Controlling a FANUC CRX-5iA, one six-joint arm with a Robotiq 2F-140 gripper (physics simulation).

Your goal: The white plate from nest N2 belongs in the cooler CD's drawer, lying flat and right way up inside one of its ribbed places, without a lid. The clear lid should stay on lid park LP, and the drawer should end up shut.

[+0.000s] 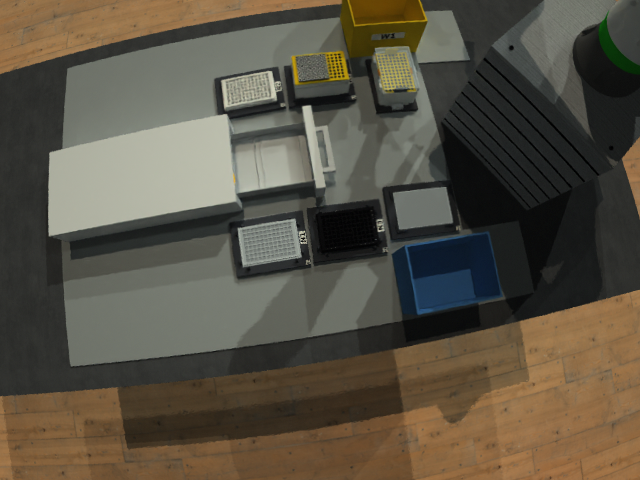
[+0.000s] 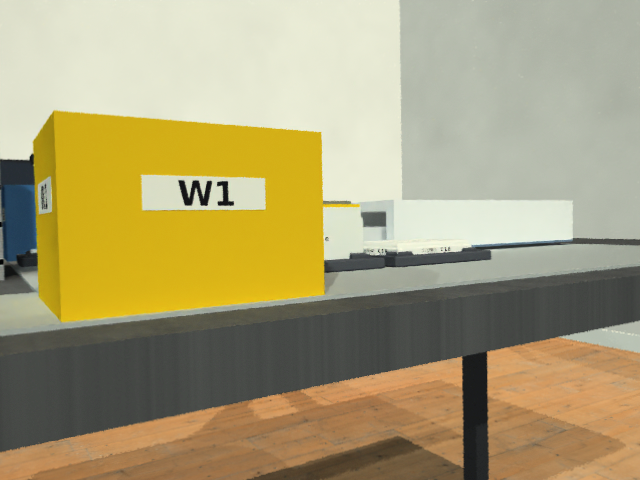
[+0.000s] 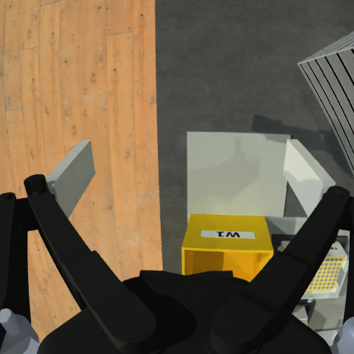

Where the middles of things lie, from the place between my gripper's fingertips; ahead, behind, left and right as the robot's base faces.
Labels:
My gripper is now 61 cm short of the white plate (image 1: 256, 89), 26 cm above it and 19 cm to the right of it. Also, from my hand: clear lid (image 1: 419, 208) (54 cm to the left, 27 cm below, 25 cm ahead); nest N2 (image 2: 461, 256) (61 cm ahead, 28 cm below, 19 cm to the left); tip box (image 1: 323, 74) (43 cm ahead, 24 cm below, 19 cm to the left).

